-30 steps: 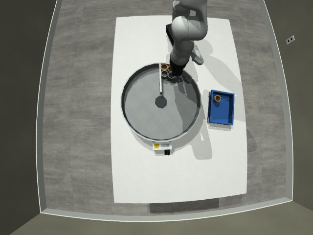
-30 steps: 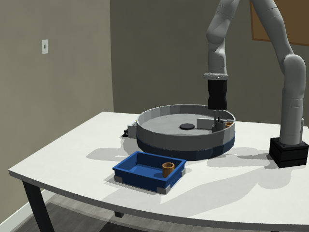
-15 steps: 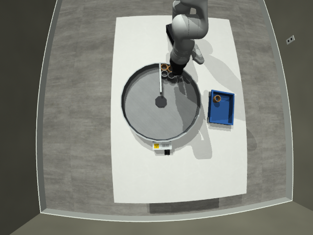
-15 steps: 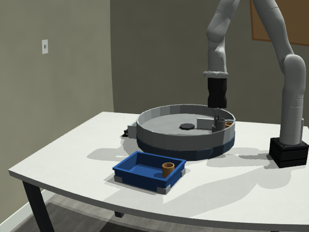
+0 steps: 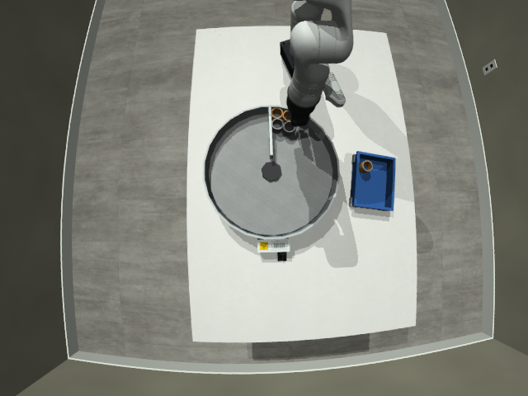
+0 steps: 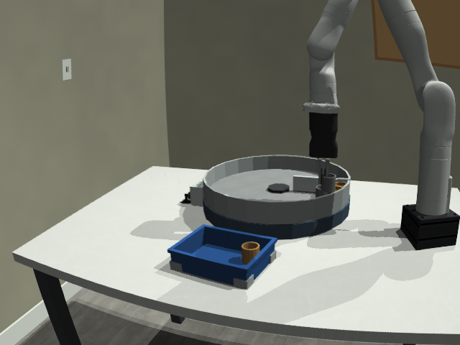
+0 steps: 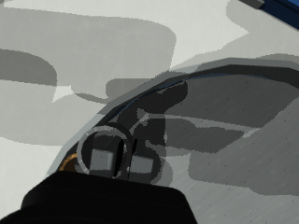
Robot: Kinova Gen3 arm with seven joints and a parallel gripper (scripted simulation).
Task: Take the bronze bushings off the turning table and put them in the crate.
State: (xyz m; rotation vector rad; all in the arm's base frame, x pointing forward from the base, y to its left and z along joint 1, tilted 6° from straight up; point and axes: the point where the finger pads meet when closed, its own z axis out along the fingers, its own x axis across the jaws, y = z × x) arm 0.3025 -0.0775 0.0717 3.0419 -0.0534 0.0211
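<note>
Right now the round turning table is 120 mm to the right of my hand, 120 mm ahead of it and 80 mm below it. The rest, counted from my hand: blue crate: 230 mm to the left, 220 mm ahead, 110 mm below.
</note>
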